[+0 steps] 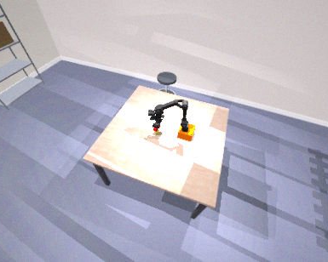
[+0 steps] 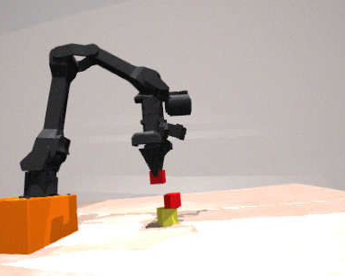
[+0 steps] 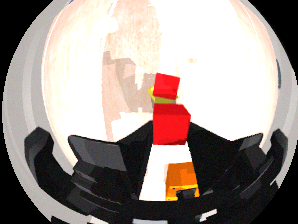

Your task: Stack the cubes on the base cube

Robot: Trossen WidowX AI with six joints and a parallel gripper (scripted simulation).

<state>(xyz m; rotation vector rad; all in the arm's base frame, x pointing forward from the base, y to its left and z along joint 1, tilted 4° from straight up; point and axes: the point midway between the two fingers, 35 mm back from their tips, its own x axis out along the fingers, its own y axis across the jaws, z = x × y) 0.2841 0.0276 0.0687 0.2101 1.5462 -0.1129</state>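
Now: gripper tip 10 mm short of the yellow base cube and 100 mm above it.
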